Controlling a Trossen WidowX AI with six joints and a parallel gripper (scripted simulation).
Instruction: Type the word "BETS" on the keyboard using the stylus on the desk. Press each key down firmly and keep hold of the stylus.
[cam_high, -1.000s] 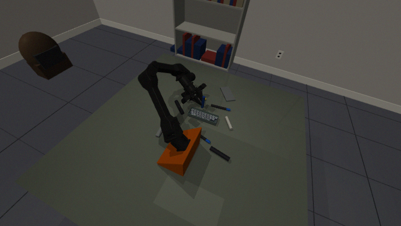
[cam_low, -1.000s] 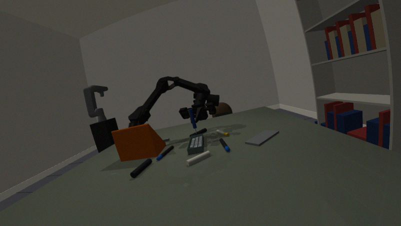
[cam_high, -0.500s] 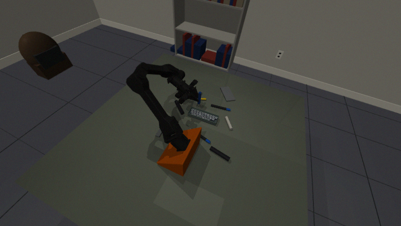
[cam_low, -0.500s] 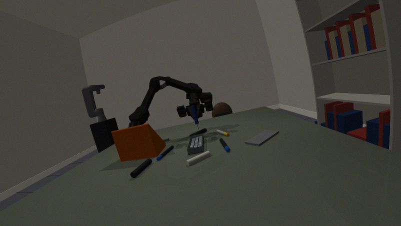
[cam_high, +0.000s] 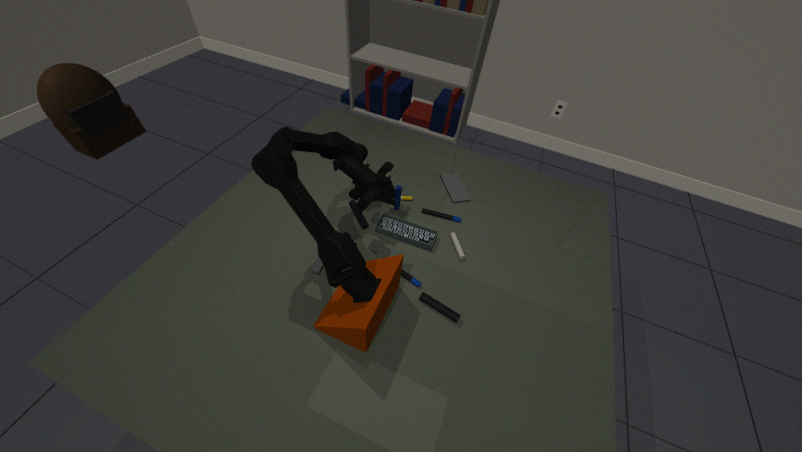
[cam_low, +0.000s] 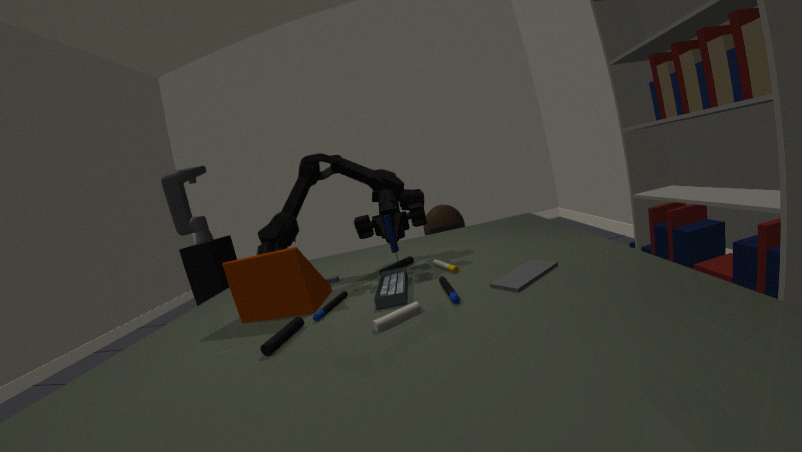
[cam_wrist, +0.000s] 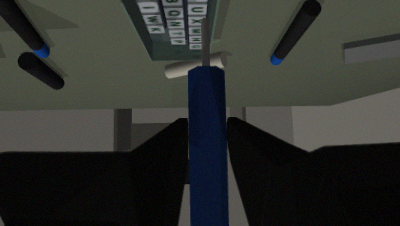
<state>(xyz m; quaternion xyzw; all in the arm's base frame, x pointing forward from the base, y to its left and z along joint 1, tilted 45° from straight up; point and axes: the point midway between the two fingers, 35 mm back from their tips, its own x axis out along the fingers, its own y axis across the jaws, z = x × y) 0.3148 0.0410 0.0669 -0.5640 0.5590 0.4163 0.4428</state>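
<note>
Now: gripper tip 22 cm to the left of the white cylinder and 10 cm above it. From my gripper tip the other things lie so: blue stylus 1 cm below; yellow-tipped marker 12 cm ahead, 10 cm below, 3 cm to the left; grey slab 27 cm ahead, 14 cm to the right, 11 cm below.
</note>
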